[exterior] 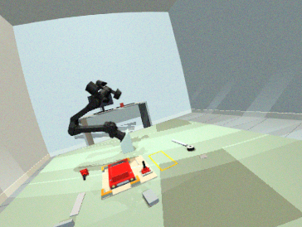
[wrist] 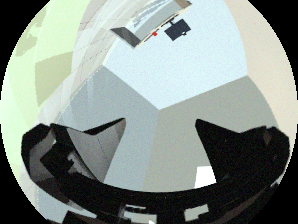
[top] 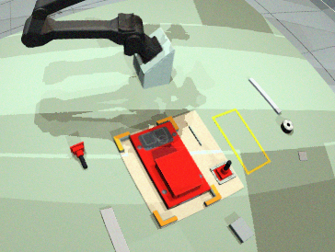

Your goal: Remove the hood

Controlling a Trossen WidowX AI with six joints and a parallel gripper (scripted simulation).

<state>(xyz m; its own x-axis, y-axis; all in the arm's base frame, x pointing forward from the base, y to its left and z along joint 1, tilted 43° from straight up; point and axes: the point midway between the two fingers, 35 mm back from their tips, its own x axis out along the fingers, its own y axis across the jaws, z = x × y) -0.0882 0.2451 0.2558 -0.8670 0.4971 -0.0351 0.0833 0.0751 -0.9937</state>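
My gripper tip is now 450 mm short of the red hood, 420 mm above it and 60 mm to the left of it. Round my gripper tip: grey square: 510 mm ahead, 460 mm below, 320 mm to the left; then black wheel: 450 mm below, 410 mm ahead, 320 mm to the left.
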